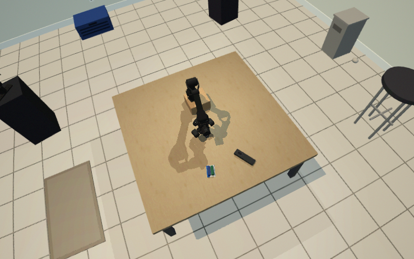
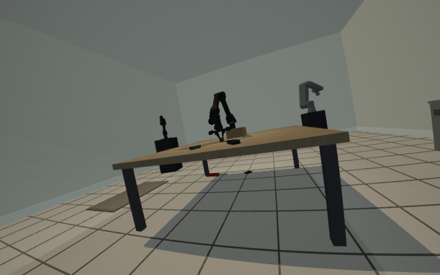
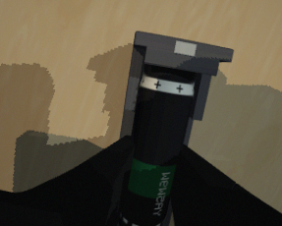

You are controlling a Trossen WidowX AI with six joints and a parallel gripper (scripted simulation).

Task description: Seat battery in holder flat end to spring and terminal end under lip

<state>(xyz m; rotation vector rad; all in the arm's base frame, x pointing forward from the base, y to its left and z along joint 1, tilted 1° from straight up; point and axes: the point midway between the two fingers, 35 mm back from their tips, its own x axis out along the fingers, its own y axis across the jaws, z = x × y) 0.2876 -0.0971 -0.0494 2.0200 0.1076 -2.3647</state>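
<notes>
My gripper tip is now 1 cm below the battery. The rest, counted from my gripper tip: black remote-like bar: 36 cm ahead, 12 cm to the left, 1 cm above.
</notes>
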